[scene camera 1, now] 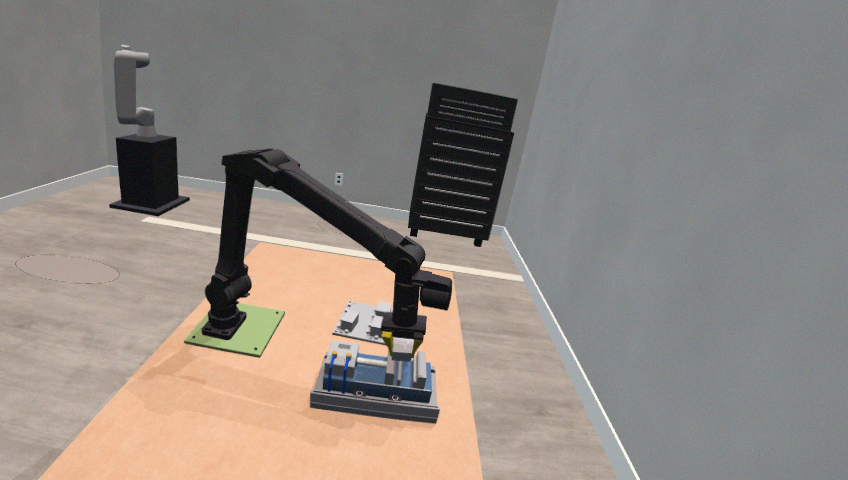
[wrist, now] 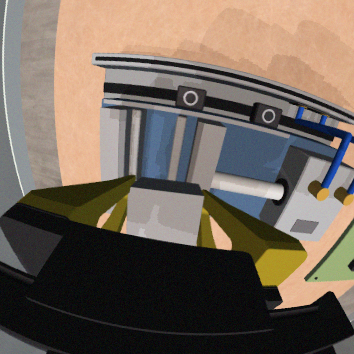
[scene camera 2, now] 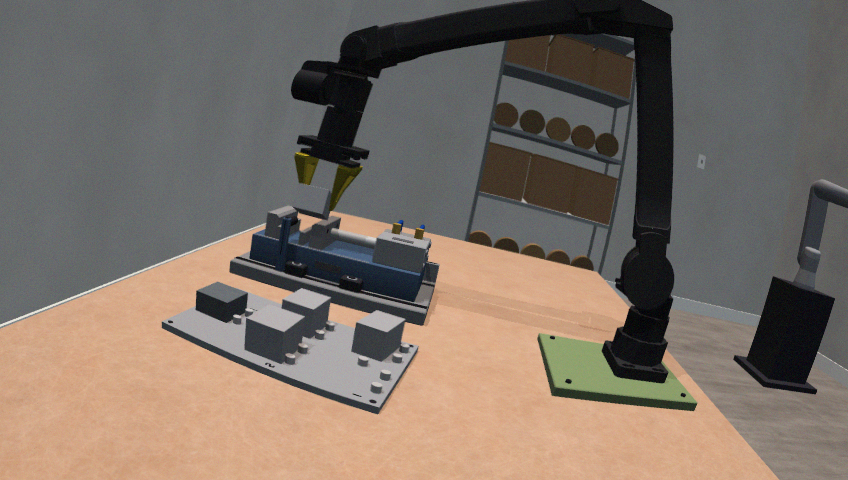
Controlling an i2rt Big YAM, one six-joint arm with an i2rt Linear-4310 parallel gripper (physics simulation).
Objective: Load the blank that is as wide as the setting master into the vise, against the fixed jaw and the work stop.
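Pixels of known places: gripper, fingertip midpoint: (scene camera 1: pixel 401 355) (wrist: pixel 167 189) (scene camera 2: pixel 316 205); arm's base, origin of the base link: (scene camera 1: pixel 225 325) (scene camera 2: pixel 632 366).
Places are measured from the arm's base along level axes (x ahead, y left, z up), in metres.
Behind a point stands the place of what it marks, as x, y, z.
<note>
My gripper (scene camera 1: pixel 404 349) {0.510, -0.123, 0.102} (scene camera 2: pixel 318 195) {0.510, -0.123, 0.102} (wrist: pixel 167 189) {0.510, -0.123, 0.102} is shut on a light grey blank (scene camera 1: pixel 402 345) {0.507, -0.112, 0.125} (scene camera 2: pixel 310 198) {0.505, -0.069, 0.118} (wrist: pixel 165 214) {0.507, -0.117, 0.123}, its yellow fingers on two opposite sides. The blank hangs above the blue vise (scene camera 1: pixel 410 389) {0.542, -0.174, 0.047} (scene camera 2: pixel 357 268) {0.417, -0.069, 0.037} (wrist: pixel 245 152) {0.444, -0.150, 0.048}, slightly tilted in scene camera 2. The fixed jaw (scene camera 1: pixel 420 369) (scene camera 2: pixel 278 223) (wrist: pixel 112 145) and the moving jaw (scene camera 1: pixel 390 369) (scene camera 2: pixel 321 234) (wrist: pixel 208 150) stand apart. A dark blue post (scene camera 2: pixel 284 246) {0.525, -0.046, 0.047}, apparently the work stop, rises beside the fixed jaw; the blank and gripper hide that area in the wrist view.
A grey plate (scene camera 1: pixel 340 331) {0.325, 0.076, -0.004} (scene camera 2: pixel 205 330) {0.518, 0.216, -0.003} beside the vise bears a darker block (scene camera 2: pixel 221 303) {0.518, 0.176, 0.018} and several grey blocks; which is the setting master I cannot tell. The vise's grey cylinder housing (scene camera 1: pixel 342 356) {0.369, -0.140, 0.085} (scene camera 2: pixel 401 249) {0.363, -0.081, 0.076} (wrist: pixel 312 195) {0.380, -0.137, 0.085} carries blue hoses. The arm stands on a green base plate (scene camera 1: pixel 261 327) {0.102, 0.022, 0.000} (scene camera 2: pixel 577 368) {0.098, 0.047, 0.000}.
</note>
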